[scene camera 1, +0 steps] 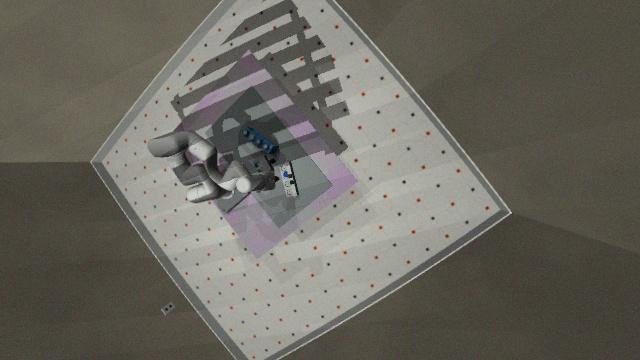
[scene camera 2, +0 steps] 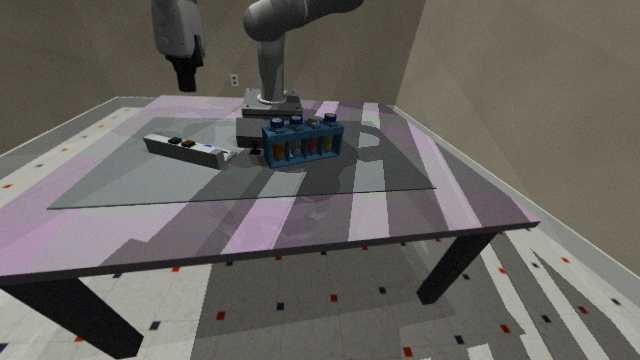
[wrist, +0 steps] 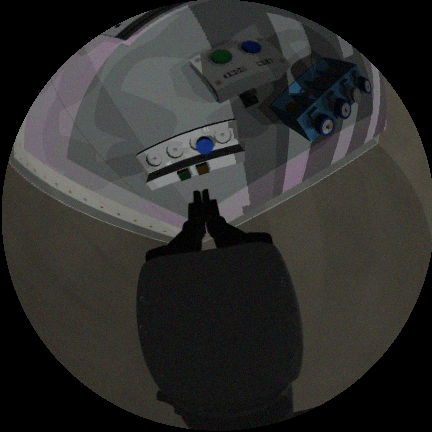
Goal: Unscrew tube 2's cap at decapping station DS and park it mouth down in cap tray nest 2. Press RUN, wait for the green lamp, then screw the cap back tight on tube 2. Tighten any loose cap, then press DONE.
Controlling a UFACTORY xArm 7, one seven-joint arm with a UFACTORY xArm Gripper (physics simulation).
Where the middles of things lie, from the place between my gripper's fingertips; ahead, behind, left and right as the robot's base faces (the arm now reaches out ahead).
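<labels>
Here is the small grey box with buttons [scene camera 2: 248, 130], which I find 130 mm below my hand, 130 mm to the left of it, and 80 mm behind it.
</labels>
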